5 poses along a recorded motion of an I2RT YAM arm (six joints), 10 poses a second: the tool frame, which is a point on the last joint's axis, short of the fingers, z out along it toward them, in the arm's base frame.
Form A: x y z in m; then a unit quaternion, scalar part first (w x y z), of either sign.
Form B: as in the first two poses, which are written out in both.
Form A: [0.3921 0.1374 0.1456 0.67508 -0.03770 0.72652 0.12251]
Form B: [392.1 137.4 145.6 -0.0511 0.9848 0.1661 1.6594]
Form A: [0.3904 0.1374 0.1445 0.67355 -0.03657 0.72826 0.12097]
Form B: [390.4 137.4 144.5 -0.0495 0.9853 0.1637 1.6636]
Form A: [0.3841 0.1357 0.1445 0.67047 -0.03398 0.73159 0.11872]
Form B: [384.1 135.7 144.5 -0.0458 0.9861 0.1600 1.6719]
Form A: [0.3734 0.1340 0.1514 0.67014 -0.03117 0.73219 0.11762]
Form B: [373.4 134.0 151.4 -0.0420 0.9865 0.1585 1.6728]
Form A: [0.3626 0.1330 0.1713 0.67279 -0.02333 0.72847 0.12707]
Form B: [362.6 133.0 171.3 -0.0315 0.9846 0.1718 1.6657]
